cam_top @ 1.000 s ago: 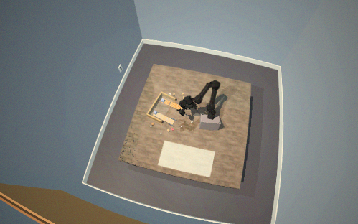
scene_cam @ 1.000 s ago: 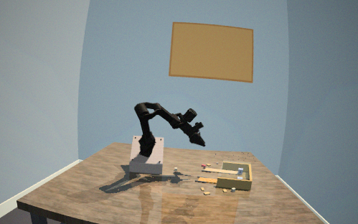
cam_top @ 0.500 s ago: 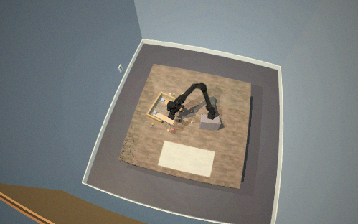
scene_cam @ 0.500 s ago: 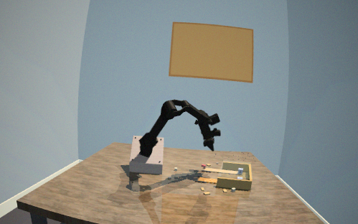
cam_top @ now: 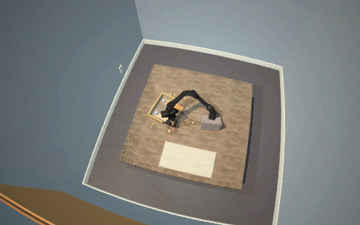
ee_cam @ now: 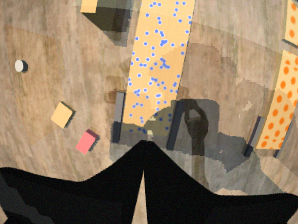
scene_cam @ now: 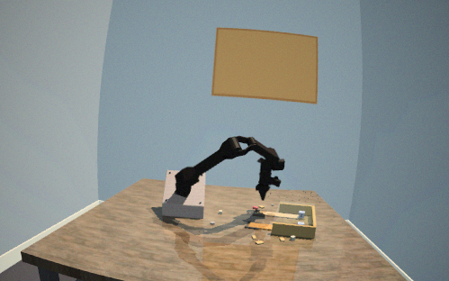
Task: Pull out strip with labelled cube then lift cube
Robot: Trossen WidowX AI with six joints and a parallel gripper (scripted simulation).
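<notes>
Right now my gripper tip is 4 cm past the pink block, 7 cm to the right of it and 7 cm above it.
</notes>
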